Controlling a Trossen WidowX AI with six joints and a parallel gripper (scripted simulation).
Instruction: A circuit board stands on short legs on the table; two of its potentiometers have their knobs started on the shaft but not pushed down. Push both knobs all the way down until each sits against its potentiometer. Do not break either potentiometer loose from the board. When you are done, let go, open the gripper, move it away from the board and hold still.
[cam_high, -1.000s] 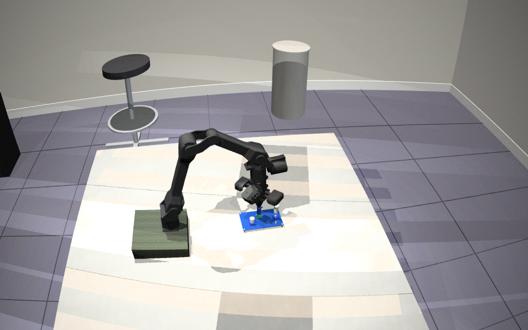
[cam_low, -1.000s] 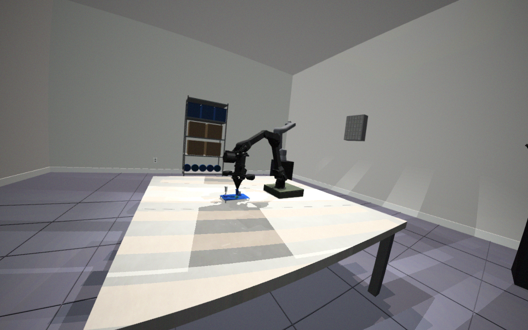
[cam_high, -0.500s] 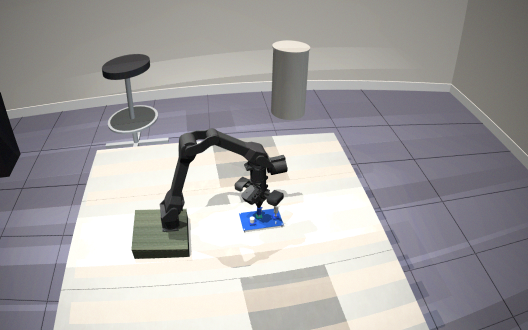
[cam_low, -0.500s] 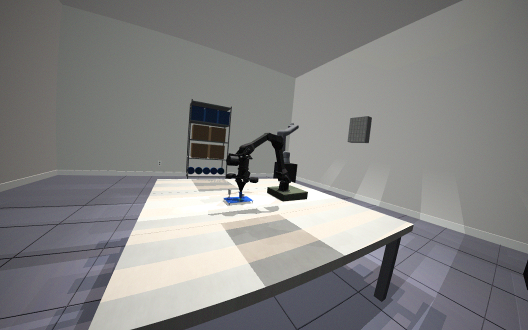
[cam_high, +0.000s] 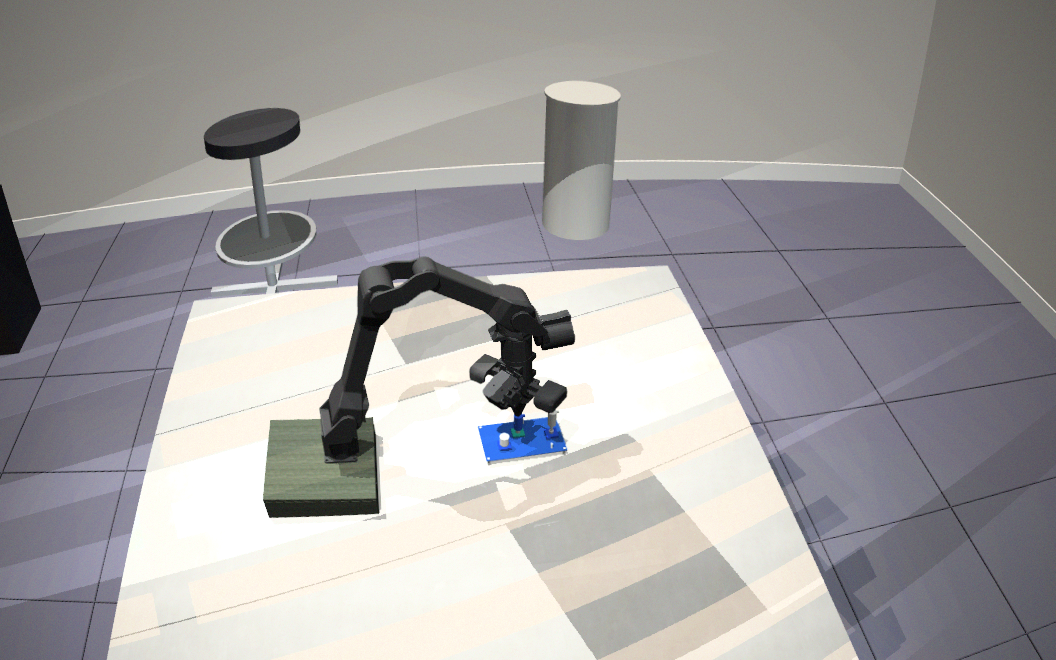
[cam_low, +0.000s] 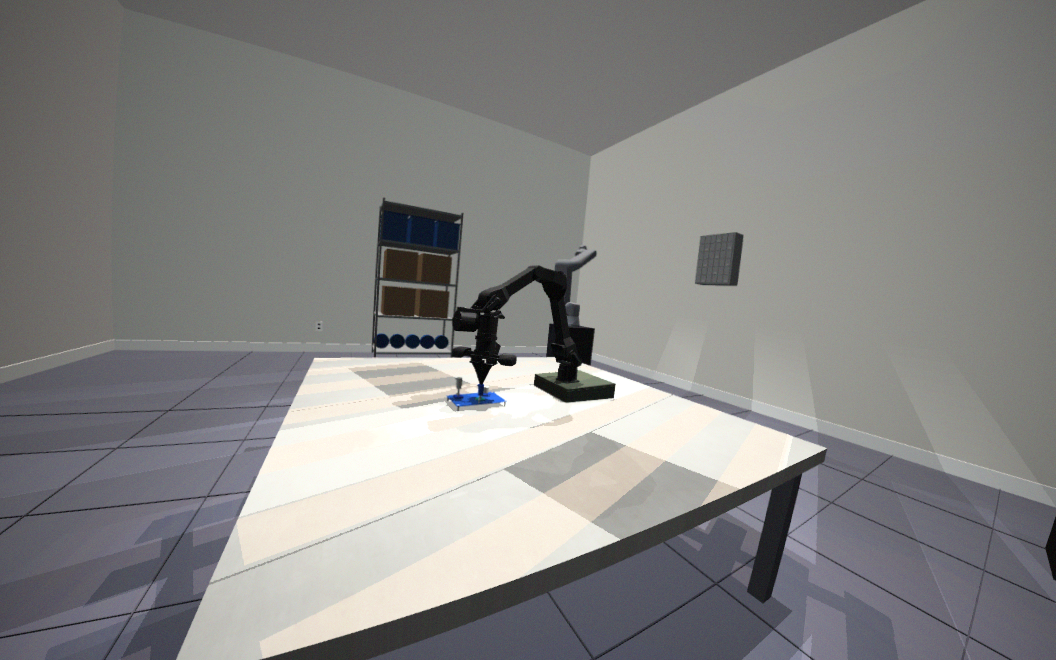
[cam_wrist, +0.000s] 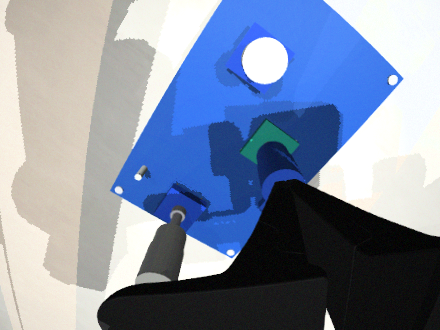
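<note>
Right now my gripper tip is 2 cm above the dark blue knob. From my gripper tip the other things lie so: grey knob: 6 cm ahead, 2 cm to the right.
</note>
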